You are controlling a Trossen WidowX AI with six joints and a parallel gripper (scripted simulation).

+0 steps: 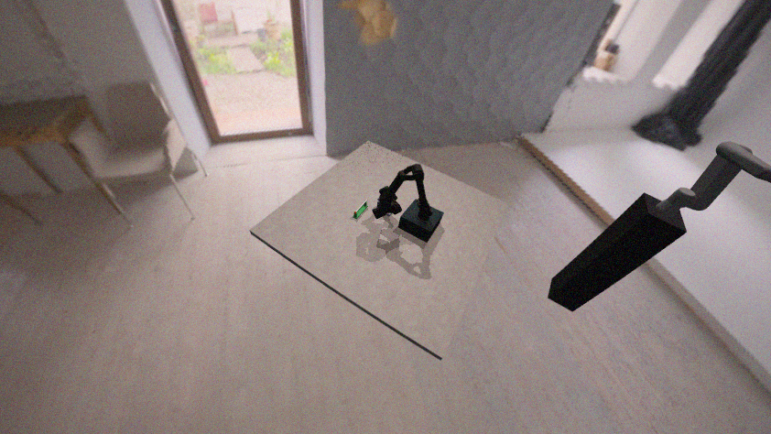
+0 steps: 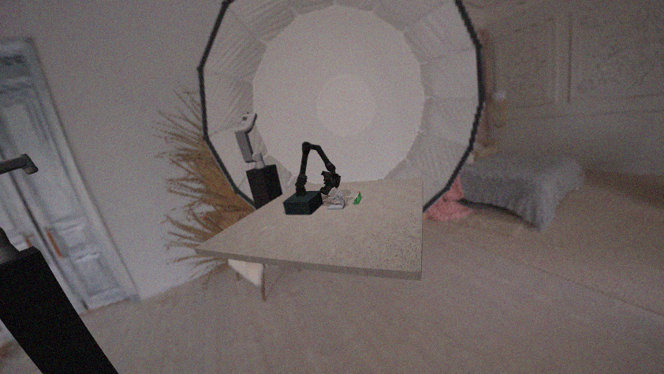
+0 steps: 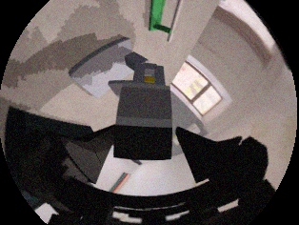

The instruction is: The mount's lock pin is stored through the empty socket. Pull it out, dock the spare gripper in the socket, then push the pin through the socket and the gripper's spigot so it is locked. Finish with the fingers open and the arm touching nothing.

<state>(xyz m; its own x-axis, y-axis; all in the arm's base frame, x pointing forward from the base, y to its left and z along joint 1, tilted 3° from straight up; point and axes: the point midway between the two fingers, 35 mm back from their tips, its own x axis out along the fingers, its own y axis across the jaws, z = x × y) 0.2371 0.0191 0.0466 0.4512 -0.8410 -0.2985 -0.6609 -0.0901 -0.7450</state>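
Now: gripper tip 20 mm above the spare gripper, 10 mm to the right of it and 10 mm short of it. Also, from my gripper tip: green strip 140 mm to the left, 140 mm ahead, 110 mm below; grey mount 80 mm below, 40 mm ahead, 20 mm to the left.
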